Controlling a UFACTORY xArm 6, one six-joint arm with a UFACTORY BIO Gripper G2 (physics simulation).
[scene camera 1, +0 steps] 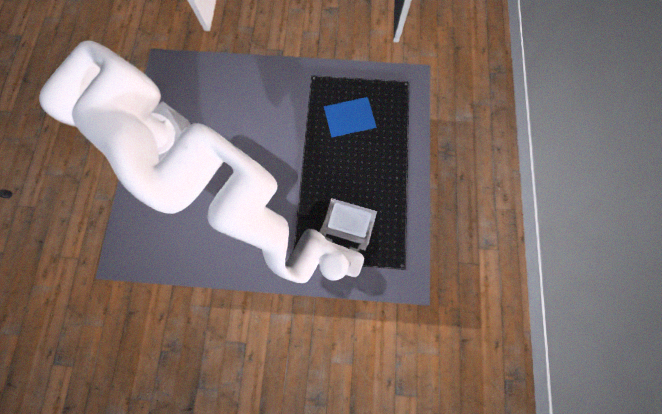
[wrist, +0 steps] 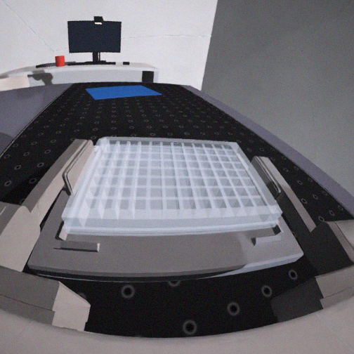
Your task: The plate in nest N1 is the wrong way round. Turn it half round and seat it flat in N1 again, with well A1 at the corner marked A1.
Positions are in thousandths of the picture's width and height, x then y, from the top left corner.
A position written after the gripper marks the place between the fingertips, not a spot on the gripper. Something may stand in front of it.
Labels:
gripper: scene camera 1 531, 518; wrist 493, 439
clear well plate: scene camera 1 519, 528; wrist 366, 527

